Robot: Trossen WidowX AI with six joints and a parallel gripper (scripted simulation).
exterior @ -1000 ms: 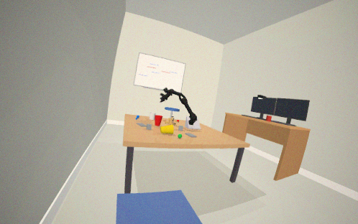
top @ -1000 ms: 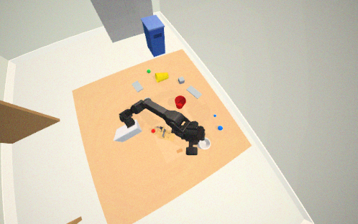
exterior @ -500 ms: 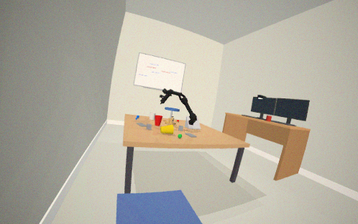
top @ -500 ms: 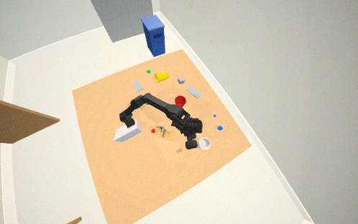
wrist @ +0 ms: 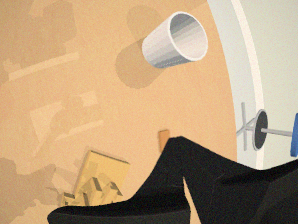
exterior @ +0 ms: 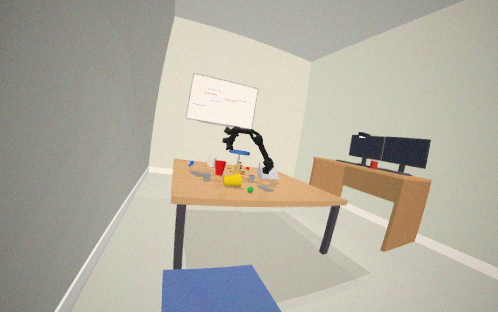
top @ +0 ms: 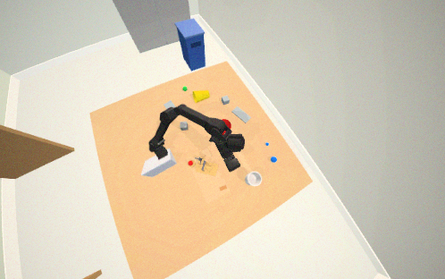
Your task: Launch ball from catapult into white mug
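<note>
Right now the red ball is 20 cm behind my gripper tip, 14 cm to the left of it and 14 cm below it. Also, from my gripper tip: white mug: 18 cm below, 15 cm to the right, 10 cm ahead; then tan wooden catapult: 15 cm below, 15 cm behind, 11 cm to the left; then small wooden block: 20 cm below, 10 cm to the right, 9 cm behind.
</note>
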